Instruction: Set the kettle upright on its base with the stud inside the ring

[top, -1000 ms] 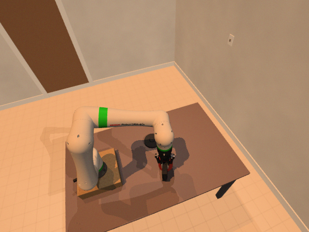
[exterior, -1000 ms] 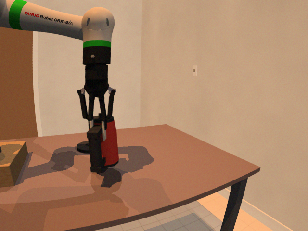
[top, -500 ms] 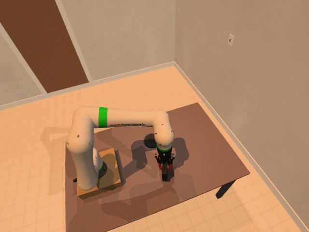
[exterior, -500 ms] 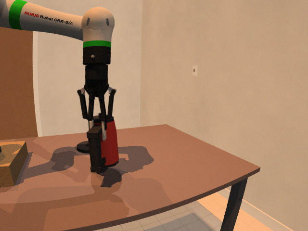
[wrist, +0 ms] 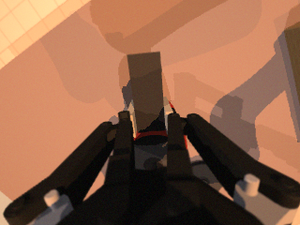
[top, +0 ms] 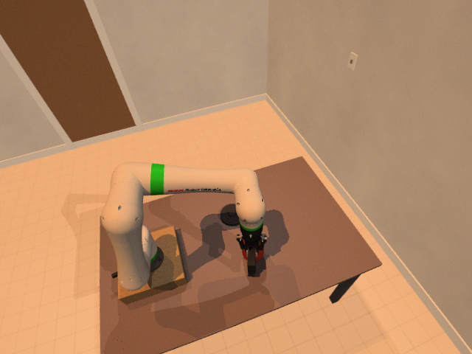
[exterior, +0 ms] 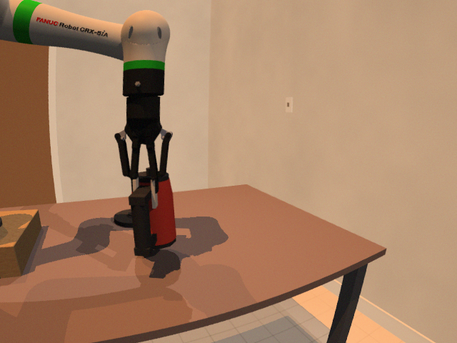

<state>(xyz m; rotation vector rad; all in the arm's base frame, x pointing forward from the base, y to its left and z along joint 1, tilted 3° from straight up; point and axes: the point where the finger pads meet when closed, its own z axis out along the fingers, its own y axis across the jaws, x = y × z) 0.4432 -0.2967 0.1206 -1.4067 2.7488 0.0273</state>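
My hand is 20 mm short of the red kettle, 20 mm to the right of it and 50 mm above it. Round my hand: round black base (80 mm ahead, 340 mm to the left, 180 mm below).
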